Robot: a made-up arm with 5 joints. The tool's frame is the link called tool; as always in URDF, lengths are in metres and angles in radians. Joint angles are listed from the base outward. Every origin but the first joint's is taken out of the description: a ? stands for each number. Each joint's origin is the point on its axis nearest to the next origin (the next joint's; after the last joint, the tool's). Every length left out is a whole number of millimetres.
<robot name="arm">
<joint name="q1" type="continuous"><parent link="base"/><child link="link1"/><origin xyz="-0.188 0.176 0.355" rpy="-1.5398 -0.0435 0.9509"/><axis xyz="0 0 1"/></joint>
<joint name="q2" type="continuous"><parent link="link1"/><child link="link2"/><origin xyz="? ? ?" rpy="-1.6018 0.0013 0.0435"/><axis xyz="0 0 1"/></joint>
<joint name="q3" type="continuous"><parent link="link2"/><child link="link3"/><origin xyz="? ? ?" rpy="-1.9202 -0.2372 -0.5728"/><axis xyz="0 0 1"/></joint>
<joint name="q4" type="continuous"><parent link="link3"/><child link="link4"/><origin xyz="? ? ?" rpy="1.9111 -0.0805 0.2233"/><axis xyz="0 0 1"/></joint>
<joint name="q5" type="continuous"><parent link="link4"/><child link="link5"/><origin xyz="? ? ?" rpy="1.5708 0 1.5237"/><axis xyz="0 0 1"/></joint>
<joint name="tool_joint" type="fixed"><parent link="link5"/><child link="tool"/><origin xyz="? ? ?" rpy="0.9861 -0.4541 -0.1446"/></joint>
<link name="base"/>
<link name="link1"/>
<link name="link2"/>
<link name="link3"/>
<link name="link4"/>
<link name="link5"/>
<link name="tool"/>
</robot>
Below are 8 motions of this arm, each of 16 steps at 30 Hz.
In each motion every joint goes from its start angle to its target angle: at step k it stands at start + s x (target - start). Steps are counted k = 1, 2, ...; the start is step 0. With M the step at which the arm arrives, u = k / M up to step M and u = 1 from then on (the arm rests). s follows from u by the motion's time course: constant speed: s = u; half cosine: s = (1 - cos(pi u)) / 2; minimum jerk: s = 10 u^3 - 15 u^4 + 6 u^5.
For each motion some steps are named. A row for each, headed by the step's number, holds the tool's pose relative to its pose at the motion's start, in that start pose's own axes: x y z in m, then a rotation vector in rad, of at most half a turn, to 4 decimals.
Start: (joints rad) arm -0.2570 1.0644 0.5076 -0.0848 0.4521
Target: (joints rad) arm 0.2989 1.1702 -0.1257 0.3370 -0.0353
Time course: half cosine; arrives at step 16
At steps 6, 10, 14, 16:
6: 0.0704 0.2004 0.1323 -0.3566 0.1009 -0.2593
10: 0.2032 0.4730 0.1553 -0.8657 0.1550 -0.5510
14: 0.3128 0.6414 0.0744 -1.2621 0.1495 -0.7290
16: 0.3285 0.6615 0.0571 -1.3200 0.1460 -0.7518

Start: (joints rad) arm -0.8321 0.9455 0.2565 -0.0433 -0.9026
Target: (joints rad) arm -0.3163 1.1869 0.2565 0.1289 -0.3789
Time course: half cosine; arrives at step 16
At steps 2, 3, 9, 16:
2: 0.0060 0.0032 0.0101 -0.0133 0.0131 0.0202
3: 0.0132 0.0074 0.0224 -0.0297 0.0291 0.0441
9: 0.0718 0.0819 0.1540 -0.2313 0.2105 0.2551
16: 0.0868 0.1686 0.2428 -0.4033 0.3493 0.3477

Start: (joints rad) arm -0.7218 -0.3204 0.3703 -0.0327 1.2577
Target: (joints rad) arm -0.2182 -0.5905 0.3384 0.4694 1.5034
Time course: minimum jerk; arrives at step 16
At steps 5, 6, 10, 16:
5: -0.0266 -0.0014 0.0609 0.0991 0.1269 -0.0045
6: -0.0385 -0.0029 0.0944 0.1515 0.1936 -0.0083
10: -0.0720 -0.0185 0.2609 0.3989 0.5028 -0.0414
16: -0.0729 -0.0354 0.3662 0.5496 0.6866 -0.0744

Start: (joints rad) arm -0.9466 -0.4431 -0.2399 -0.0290 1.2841
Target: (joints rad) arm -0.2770 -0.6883 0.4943 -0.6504 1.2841
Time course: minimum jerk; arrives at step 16
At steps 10, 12, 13, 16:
10: -0.0456 -0.5008 0.1160 -0.3192 0.1026 0.9149
12: -0.0053 -0.6042 0.1440 -0.3371 0.0840 1.1361
13: 0.0107 -0.6348 0.1512 -0.3376 0.0734 1.2056
16: 0.0261 -0.6612 0.1568 -0.3358 0.0621 1.2669

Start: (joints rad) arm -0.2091 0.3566 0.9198 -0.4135 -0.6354
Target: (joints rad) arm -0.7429 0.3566 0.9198 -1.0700 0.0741
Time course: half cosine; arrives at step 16
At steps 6, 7, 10, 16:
6: -0.0975 -0.0074 -0.0790 0.2424 -0.0973 0.1098
7: -0.1237 -0.0062 -0.1039 0.3042 -0.1334 0.1537
10: -0.1942 0.0067 -0.1806 0.4522 -0.2592 0.3145
16: -0.2533 0.0333 -0.2577 0.5300 -0.4086 0.5181

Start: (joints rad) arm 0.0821 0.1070 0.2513 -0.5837 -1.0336
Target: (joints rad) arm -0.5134 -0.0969 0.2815 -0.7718 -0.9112
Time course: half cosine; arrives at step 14
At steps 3, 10, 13, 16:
3: -0.0400 -0.0057 -0.0022 0.0323 -0.0498 -0.0421
10: -0.2877 0.0099 -0.0561 0.2091 -0.4227 -0.2571
13: -0.3430 0.0265 -0.0797 0.2421 -0.5281 -0.2951
16: -0.3468 0.0278 -0.0815 0.2443 -0.5358 -0.2976

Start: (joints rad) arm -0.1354 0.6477 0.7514 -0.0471 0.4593
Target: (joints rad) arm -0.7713 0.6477 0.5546 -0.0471 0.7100
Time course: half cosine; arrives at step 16
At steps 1, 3, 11, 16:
1: -0.0005 0.0003 -0.0036 0.0039 -0.0014 0.0003
3: -0.0037 0.0026 -0.0316 0.0344 -0.0125 0.0032
11: 0.0034 0.0555 -0.2736 0.3182 -0.1206 0.0528
16: 0.0182 0.0825 -0.3412 0.4085 -0.1575 0.0778

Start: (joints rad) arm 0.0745 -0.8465 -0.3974 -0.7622 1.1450
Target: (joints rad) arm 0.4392 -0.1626 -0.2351 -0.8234 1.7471
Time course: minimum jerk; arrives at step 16
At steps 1, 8, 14, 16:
1: -0.0002 -0.0006 0.0004 0.0021 0.0010 0.0011
8: -0.0235 -0.1471 0.0681 0.4537 0.2265 0.2573
14: -0.0149 -0.2802 0.0959 0.8752 0.4382 0.5162
16: -0.0142 -0.2842 0.0963 0.8889 0.4450 0.5247

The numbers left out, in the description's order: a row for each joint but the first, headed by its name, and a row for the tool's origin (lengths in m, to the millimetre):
q2: -0.161 0.393 0
q3: -0.077 -0.097 0
q4: -0.11 0.759 0
q5: -0.199 0.008 0
tool: -0.049 -0.021 0

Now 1 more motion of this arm.
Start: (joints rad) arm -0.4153 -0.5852 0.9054 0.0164 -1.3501
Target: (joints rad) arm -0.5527 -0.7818 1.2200 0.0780 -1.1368
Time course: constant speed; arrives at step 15
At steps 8, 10, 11, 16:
8: -0.0973 -0.0819 -0.1557 0.2187 0.1432 -0.0832
10: -0.1226 -0.0953 -0.1978 0.2765 0.1786 -0.0992
11: -0.1353 -0.1009 -0.2192 0.3058 0.1962 -0.1065
16: -0.1862 -0.1156 -0.3067 0.4258 0.2660 -0.1306

